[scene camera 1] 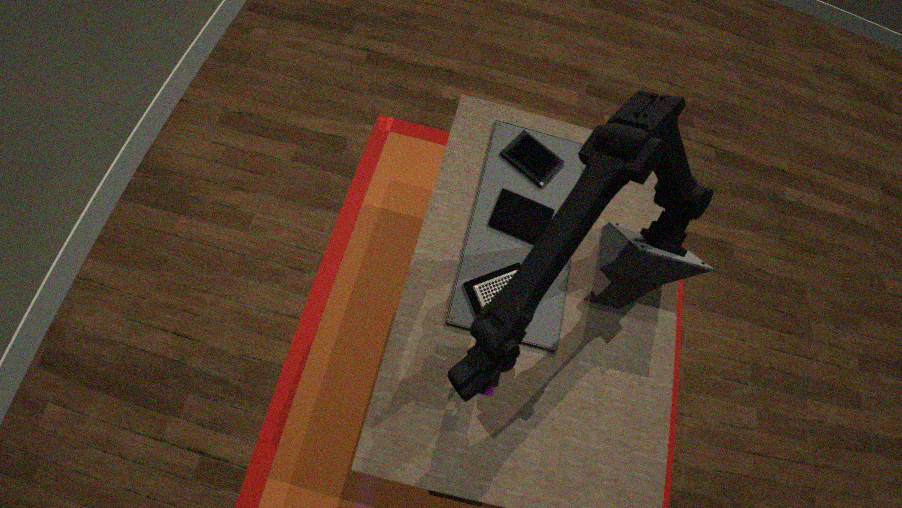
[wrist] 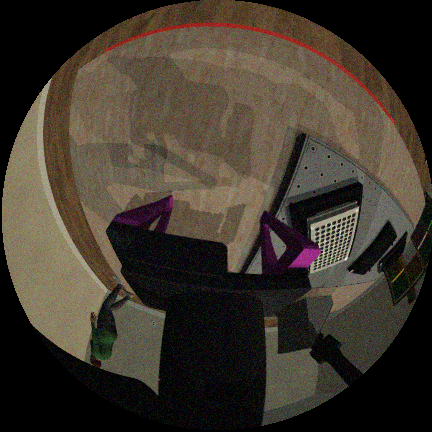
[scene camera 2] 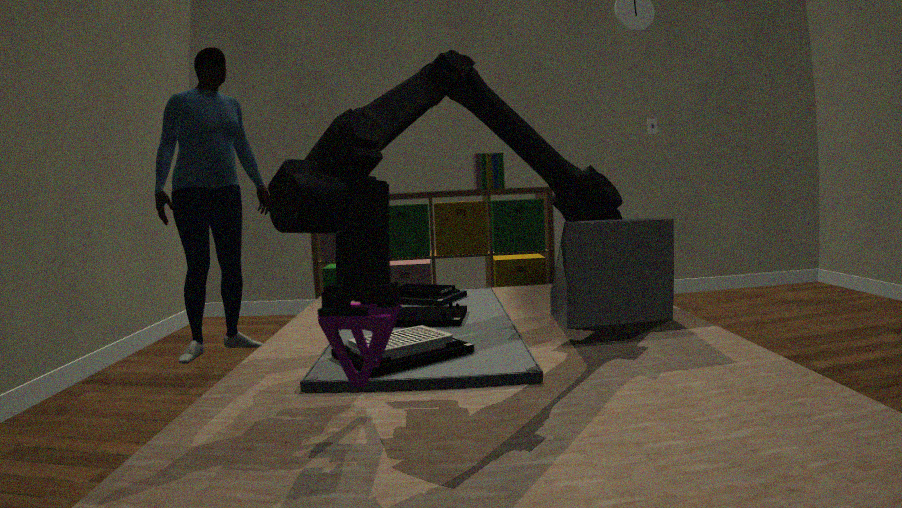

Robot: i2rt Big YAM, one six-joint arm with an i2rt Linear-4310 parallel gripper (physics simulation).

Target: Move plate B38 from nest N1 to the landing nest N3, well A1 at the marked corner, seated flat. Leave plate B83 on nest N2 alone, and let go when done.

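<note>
A white well plate (scene camera 1: 495, 289) (scene camera 2: 413, 340) (wrist: 334, 242) lies on the black nest (scene camera 1: 469, 291) (scene camera 2: 454, 348) (wrist: 325, 197) at the near end of the grey board (scene camera 1: 476, 246) (scene camera 2: 492, 366) (wrist: 320, 165). A dark middle nest (scene camera 1: 521, 215) (scene camera 2: 432, 314) (wrist: 372, 248) and a dark far nest (scene camera 1: 531, 159) (scene camera 2: 429, 291) stand beyond it; I cannot tell what dark plate lies on either. No labels are readable. My gripper (scene camera 2: 359, 383) (wrist: 218, 207) is open and empty, fingers pointing down, low beside the board's near end. In scene camera 1 the arm hides part of the white plate.
The arm's grey pedestal (scene camera 1: 637, 258) (scene camera 2: 618, 271) stands on the table (scene camera 1: 568, 429) (scene camera 2: 631, 441), beside the board. A red-edged orange surface runs along the table's other side. A person (scene camera 2: 208, 145) stands beyond the table; another person (wrist: 102, 340) shows in the wrist view.
</note>
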